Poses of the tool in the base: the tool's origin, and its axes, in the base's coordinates. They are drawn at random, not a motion.
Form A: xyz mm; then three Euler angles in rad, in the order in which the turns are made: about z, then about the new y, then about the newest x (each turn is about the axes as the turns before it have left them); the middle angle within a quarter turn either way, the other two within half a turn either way.
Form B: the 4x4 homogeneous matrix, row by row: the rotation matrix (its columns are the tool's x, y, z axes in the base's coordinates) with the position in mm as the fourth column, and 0 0 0 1 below. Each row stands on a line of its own. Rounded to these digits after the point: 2 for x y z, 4 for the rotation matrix.
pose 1, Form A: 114.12 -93.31 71.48 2.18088 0.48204 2.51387
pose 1, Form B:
-0.5077 0.5074 0.6963 114.12
0.7262 0.6869 0.0290 -93.31
-0.4636 0.5204 -0.7171 71.48
0 0 0 1

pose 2, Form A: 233.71 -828.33 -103.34 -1.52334 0.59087 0.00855
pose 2, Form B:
0.0394 0.9991 0.0179 233.71
-0.8295 0.0427 -0.5568 -828.33
-0.5571 0.0071 0.8304 -103.34
0 0 0 1

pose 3, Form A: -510.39 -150.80 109.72 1.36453 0.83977 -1.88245
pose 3, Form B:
0.1367 0.1550 -0.9784 -510.39
0.6535 -0.7564 -0.0285 -150.80
-0.7445 -0.6355 -0.2047 109.72
0 0 0 1

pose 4, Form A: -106.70 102.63 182.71 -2.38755 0.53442 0.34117
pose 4, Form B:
-0.6273 0.5209 -0.5789 -106.70
-0.5891 -0.8036 -0.0847 102.63
-0.5093 0.2879 0.8110 182.71
0 0 0 1

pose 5, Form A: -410.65 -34.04 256.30 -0.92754 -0.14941 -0.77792
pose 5, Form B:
0.5931 0.6327 0.4979 -410.65
-0.7912 0.3437 0.5058 -34.04
0.1489 -0.6940 0.7044 256.30
0 0 0 1

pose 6, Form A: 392.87 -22.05 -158.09 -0.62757 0.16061 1.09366
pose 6, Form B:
0.7990 0.3846 -0.4622 392.87
-0.5796 0.2883 -0.7622 -22.05
-0.1599 0.8769 0.4533 -158.09
0 0 0 1

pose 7, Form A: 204.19 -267.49 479.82 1.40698 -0.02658 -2.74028
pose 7, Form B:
0.1630 0.9099 -0.3814 204.19
0.9863 -0.1399 0.0878 -267.49
0.0266 -0.3905 -0.9202 479.82
0 0 0 1

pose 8, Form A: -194.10 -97.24 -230.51 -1.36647 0.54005 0.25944
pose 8, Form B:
0.1740 0.9732 -0.1504 -194.10
-0.8398 0.0670 -0.5387 -97.24
-0.5142 0.2200 0.8290 -230.51
0 0 0 1

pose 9, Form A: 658.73 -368.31 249.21 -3.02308 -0.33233 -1.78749
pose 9, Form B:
-0.9387 -0.3418 0.0458 658.73
-0.1118 0.1758 -0.9781 -368.31
0.3262 -0.9232 -0.2032 249.21
0 0 0 1

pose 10, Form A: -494.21 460.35 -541.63 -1.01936 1.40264 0.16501
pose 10, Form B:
0.0877 0.9250 0.3696 -494.21
-0.1426 0.3789 -0.9144 460.35
-0.9859 0.0275 0.1651 -541.63
0 0 0 1

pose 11, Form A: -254.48 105.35 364.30 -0.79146 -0.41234 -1.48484
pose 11, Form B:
0.6439 0.3417 0.6846 -254.48
-0.6518 -0.2237 0.7247 105.35
0.4008 -0.9128 0.0787 364.30
0 0 0 1

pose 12, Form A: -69.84 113.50 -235.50 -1.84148 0.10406 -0.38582
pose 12, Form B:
-0.2659 0.9032 0.3369 -69.84
-0.9584 -0.2101 -0.1934 113.50
-0.1039 -0.3743 0.9215 -235.50
0 0 0 1

